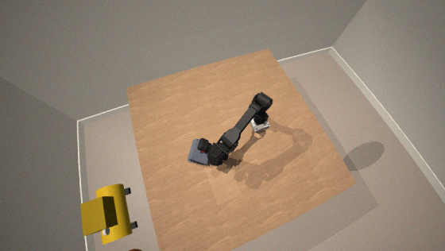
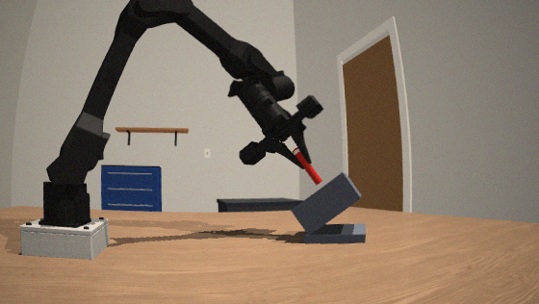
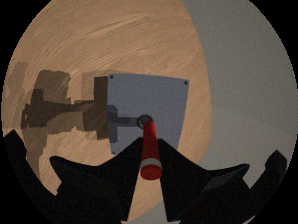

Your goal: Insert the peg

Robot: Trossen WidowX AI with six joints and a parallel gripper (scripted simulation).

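Now: gripper tip 40 mm short of the grey sloped panel, 20 mm to the left of it and 70 mm above it. From my gripper tip the other things lie so: red peg 10 mm behind, 10 mm above; then flat grey base 50 mm ahead, 30 mm to the right, 130 mm below.
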